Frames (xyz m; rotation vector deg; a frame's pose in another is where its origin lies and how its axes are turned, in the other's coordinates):
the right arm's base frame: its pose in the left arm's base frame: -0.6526 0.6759 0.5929 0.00 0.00 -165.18
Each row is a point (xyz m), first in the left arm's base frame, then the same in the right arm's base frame.
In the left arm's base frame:
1: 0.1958 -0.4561 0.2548
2: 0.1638 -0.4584 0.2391
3: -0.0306 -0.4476 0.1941
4: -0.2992 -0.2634 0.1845
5: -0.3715 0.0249 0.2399
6: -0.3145 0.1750 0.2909
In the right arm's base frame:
1: -0.5306 1.3113 -0.3381
2: -0.4991 1.3054 -0.3538
3: -0.3139 1.2452 -0.3988
4: -0.1014 0.9984 -0.4084
5: -0.1052 0.7012 -0.3530
6: -0.1987 0.5707 -0.3020

